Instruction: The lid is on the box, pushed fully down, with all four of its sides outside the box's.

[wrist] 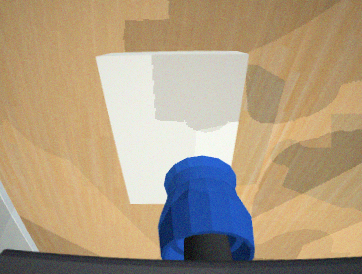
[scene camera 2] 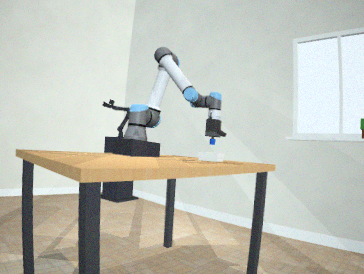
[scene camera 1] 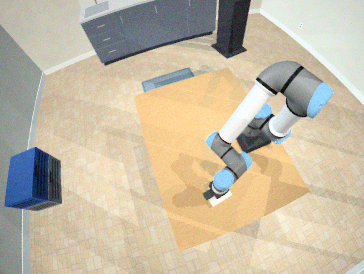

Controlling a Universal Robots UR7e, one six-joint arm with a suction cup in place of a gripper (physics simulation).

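Pixels of known places: end effector, tool point: (wrist: 200, 185) (scene camera 2: 212, 144); arm's base, origin of the base link: (scene camera 2: 135, 140) (scene camera 1: 250, 127).
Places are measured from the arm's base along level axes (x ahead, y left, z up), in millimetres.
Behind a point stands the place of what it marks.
Observation:
The white lid (scene camera 1: 221, 199) {z -47, x 421, y 270 mm} (scene camera 2: 211, 154) {z -56, x 441, y 189 mm} (wrist: 130, 125) {z -46, x 435, y 266 mm} lies flat over the box on the table. In the second scene view, lid and box read as one low white block with no gap between them; no seam can be told. The box's walls do not show apart from the lid in the wrist view, and the fit of each side is too small to tell. My gripper (scene camera 2: 212, 142) (wrist: 201, 165), a blue suction cup, is open and empty. It hangs a little above the lid, with a gap between them. The wrist hides the cup in the first scene view.
The wooden table (scene camera 1: 170, 125) {z -96, x 422, y -357 mm} (scene camera 2: 125, 167) {z -96, x 557, y -628 mm} carries the arm's dark base block (scene camera 2: 145, 148) {z -46, x 93, y -3 mm}. Blue and grey crates (scene camera 1: 32, 177) stand on the floor at the left. A grey cabinet (scene camera 1: 150, 30) and a dark pillar (scene camera 1: 232, 25) stand beyond the table.

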